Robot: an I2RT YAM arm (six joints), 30 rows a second.
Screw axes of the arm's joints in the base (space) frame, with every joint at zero. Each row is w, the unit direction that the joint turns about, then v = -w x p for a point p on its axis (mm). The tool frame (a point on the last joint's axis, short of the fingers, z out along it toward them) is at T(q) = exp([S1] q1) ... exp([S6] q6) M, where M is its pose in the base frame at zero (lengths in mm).
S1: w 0 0 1 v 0.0 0.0 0.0
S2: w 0 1 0 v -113.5 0.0 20.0
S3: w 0 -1 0 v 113.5 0.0 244.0
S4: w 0 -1 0 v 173.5 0.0 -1.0
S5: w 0 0 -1 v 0.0 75.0 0.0
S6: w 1 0 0 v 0.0 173.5 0.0
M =
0 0 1 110.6
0 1 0 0.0
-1 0 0 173.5
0 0 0 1
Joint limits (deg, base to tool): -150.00..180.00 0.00..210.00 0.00..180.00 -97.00..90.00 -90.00..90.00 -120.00..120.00
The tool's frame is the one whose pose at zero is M.
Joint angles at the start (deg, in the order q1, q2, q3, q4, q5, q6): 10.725 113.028 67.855 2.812 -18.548 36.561
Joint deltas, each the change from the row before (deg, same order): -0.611 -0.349 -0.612 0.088 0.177 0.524; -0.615 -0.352 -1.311 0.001 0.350 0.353; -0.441 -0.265 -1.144 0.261 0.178 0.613; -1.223 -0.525 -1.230 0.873 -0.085 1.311; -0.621 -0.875 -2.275 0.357 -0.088 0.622; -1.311 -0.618 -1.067 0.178 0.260 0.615; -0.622 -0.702 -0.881 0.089 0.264 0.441; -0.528 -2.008 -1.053 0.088 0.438 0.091; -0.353 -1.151 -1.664 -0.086 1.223 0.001; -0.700 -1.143 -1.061 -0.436 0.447 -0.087; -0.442 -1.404 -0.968 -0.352 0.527 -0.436; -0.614 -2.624 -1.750 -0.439 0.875 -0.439
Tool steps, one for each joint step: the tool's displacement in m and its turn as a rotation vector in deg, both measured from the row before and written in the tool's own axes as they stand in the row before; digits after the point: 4 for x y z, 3 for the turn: -0.0008 -0.0043 -0.0026 0.524 -0.348 0.971; 0.0026 -0.0072 -0.0021 1.108 0.136 1.051; 0.0025 -0.0056 -0.0013 0.695 0.087 1.094; -0.0019 -0.0082 -0.0041 0.357 -0.825 2.068; 0.0054 -0.0085 -0.0039 0.821 0.434 1.358; -0.0024 -0.0084 -0.0048 0.886 -0.787 1.582; -0.0004 -0.0040 -0.0039 0.499 -0.495 0.890; -0.0021 0.0006 -0.0096 -0.115 -1.368 0.137; 0.0032 -0.0051 -0.0048 1.442 -0.590 0.408; -0.0001 -0.0044 -0.0056 0.846 -0.462 0.486; -0.0001 -0.0019 -0.0064 0.528 -0.671 -0.155; 0.0005 -0.0023 -0.0114 0.654 -1.252 -0.127
